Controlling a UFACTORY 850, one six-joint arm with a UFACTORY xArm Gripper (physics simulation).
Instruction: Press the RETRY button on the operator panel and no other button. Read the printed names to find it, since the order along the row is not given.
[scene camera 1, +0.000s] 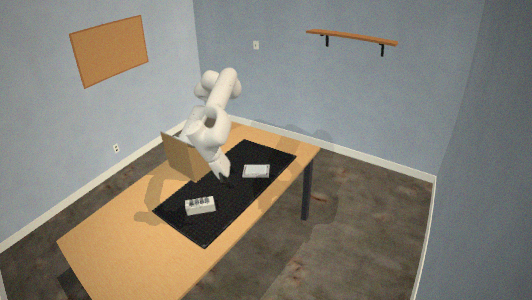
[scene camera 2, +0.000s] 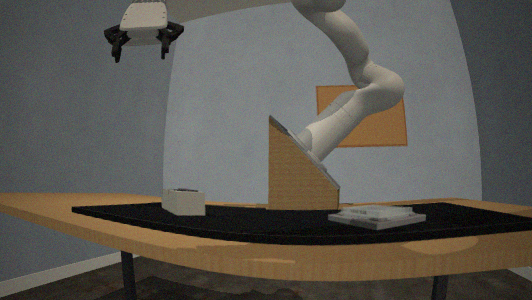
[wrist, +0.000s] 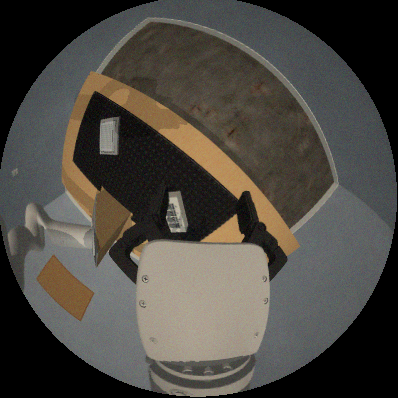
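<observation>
The operator panel (scene camera 1: 201, 208) (scene camera 2: 186, 202) (wrist: 180, 212) is a small whitish box with a row of dark-marked buttons on top, standing on the black mat (scene camera 1: 231, 200) (scene camera 2: 260, 227) (wrist: 145, 165). Its printed names are too small to read, so I cannot tell which button is RETRY. My gripper (scene camera 1: 226, 181) (scene camera 2: 141, 58) (wrist: 204, 194) is open and empty, with its black fingers wide apart. In the second scene view it hangs high above the panel's level. In the wrist view the panel shows between the fingers, nearer the left one.
A flat, light grey stacked object (scene camera 1: 256, 171) (scene camera 2: 377, 218) (wrist: 109, 136) lies on the same mat. A wooden wedge (scene camera 1: 182, 157) (scene camera 2: 299, 175) (wrist: 109, 222) carries the arm's base on its sloped face. The wooden table (scene camera 1: 125, 240) (scene camera 2: 225, 255) (wrist: 195, 147) extends around the mat.
</observation>
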